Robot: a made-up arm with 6 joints. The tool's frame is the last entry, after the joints.
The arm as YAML. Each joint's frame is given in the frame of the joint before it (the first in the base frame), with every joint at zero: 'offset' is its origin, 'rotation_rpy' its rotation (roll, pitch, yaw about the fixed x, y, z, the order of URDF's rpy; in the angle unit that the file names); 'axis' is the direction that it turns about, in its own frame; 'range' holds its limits. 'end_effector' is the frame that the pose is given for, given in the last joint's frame.
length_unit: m
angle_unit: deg
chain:
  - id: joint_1
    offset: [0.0, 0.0, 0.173]
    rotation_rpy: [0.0, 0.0, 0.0]
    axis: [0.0, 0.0, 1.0]
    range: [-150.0, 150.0]
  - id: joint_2
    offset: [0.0, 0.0, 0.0]
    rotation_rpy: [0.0, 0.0, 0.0]
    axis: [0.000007, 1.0, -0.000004]
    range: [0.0, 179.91]
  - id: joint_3
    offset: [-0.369, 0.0, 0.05]
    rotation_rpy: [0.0, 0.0, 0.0]
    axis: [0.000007, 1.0, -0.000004]
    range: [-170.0, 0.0]
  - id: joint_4
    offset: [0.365, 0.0, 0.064]
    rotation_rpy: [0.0, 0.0, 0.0]
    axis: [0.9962, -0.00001, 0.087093]
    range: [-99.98, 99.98]
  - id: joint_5
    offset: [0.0, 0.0, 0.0]
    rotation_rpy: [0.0, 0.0, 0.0]
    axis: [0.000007, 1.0, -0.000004]
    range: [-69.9, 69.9]
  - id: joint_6
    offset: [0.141, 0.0, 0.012]
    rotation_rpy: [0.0, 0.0, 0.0]
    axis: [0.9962, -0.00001, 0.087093]
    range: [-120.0, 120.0]
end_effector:
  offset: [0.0, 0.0, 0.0]
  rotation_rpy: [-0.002, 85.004, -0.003]
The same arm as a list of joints. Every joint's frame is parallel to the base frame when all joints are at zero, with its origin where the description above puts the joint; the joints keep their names.
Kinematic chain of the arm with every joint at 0, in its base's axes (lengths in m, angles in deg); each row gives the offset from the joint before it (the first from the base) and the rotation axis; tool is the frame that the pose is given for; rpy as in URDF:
joint_1: xyz 0 0 0.173 axis +z
joint_2: xyz 0 0 0 axis +y
joint_3: xyz -0.369 0 0.05 axis +y
joint_4: xyz 0.365 0 0.064 axis 0.9962 0 0.0871
joint_5: xyz 0 0 0 axis +y
joint_6: xyz 0.141 0 0.012 axis 0.9962 0 0.0871
tool: xyz 0 0 0 rpy 0 85 0
Joint limits (deg, base to tool): -150..150 0..179.91 -170..0 -99.98..99.98 -69.9..69.9 -120..120

